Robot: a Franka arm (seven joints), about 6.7 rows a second.
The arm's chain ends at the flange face. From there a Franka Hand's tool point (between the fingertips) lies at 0.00 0.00 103.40 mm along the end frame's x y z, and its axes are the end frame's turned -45 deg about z.
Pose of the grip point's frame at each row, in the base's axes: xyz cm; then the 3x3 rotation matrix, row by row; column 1 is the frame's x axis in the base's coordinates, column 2 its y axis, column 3 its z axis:
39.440 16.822 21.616; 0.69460 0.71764 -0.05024; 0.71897 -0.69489 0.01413; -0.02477 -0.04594 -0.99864
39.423 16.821 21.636; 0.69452 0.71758 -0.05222; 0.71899 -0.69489 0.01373; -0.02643 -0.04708 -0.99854
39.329 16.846 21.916; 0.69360 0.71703 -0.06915; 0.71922 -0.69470 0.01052; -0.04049 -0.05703 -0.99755
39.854 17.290 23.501; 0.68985 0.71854 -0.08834; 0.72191 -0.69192 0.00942; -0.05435 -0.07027 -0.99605
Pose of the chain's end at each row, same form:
39.959 16.676 31.942; 0.99860 0.01629 -0.05024; 0.01703 -0.99975 0.01413; -0.05000 -0.01497 -0.99864
39.963 16.679 31.961; 0.99851 0.01631 -0.05222; 0.01704 -0.99976 0.01373; -0.05198 -0.01460 -0.99854
40.044 16.737 32.231; 0.99747 0.01657 -0.06915; 0.01734 -0.99979 0.01052; -0.06896 -0.01170 -0.99755
40.767 17.193 33.800; 0.99588 0.02029 -0.08834; 0.02121 -0.99973 0.00942; -0.08812 -0.01126 -0.99605

